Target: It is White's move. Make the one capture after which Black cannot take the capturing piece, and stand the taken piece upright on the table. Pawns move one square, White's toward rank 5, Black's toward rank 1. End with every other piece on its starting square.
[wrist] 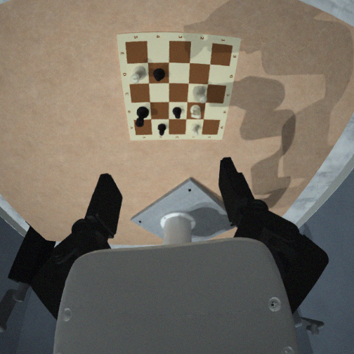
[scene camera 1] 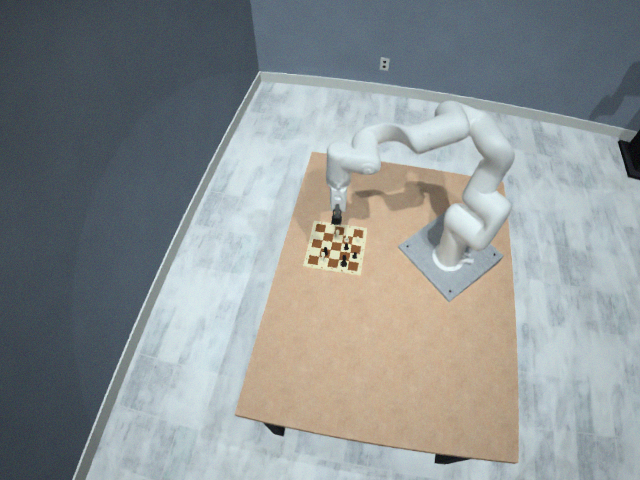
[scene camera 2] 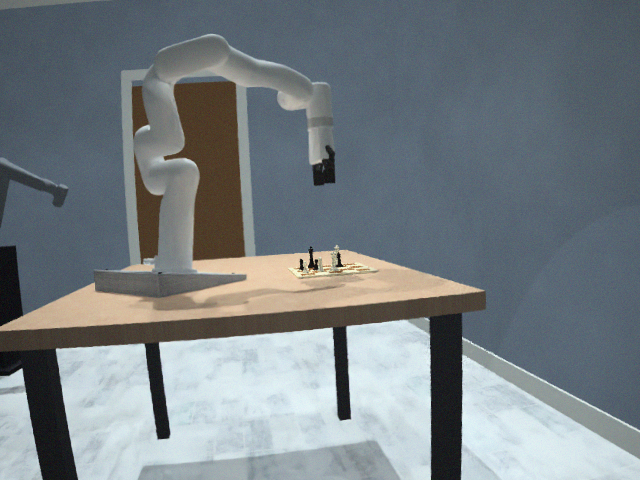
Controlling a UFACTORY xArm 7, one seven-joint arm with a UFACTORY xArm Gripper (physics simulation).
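Seen in the pictures: gripper, between the fingertips: (scene camera 1: 336, 212) (scene camera 2: 324, 184); arm's base, origin of its link: (scene camera 1: 448, 257) (scene camera 2: 174, 272).
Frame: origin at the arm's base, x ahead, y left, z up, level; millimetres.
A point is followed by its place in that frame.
Note:
The small chessboard (scene camera 1: 307, 263) @(x 517, y 158, z -25 mm) (scene camera 2: 371, 269) @(x 537, y -24, z -25 mm) (wrist: 121, 60) lies on the table, its files and ranks lettered A to E and 1 to 5. In the wrist view, a white piece (wrist: 138, 75) stands on D5 and a black piece (wrist: 159, 74) on D4. A tall black piece (wrist: 142, 113) is on B5, a black piece (wrist: 177, 111) on B3 and another black piece (wrist: 161, 128) on A4. White pieces stand on C2 (wrist: 200, 93), B2 (wrist: 195, 111) and A2 (wrist: 195, 129). My gripper (scene camera 1: 336, 222) @(x 432, y 79, z 218 mm) (scene camera 2: 324, 183) @(x 432, y 79, z 218 mm) (wrist: 166, 178) is open and empty, high above the table.
The brown table (scene camera 1: 382, 361) @(x 164, y 453, z -31 mm) (scene camera 2: 258, 304) @(x 245, y -385, z -31 mm) (wrist: 70, 125) carries my grey base plate (scene camera 1: 423, 260) @(x 92, y 33, z -12 mm) (scene camera 2: 124, 281) @(x -95, y -148, z 1 mm) (wrist: 150, 217). The arm's shadow falls on the table and reaches the board's rank 1 side in the wrist view.

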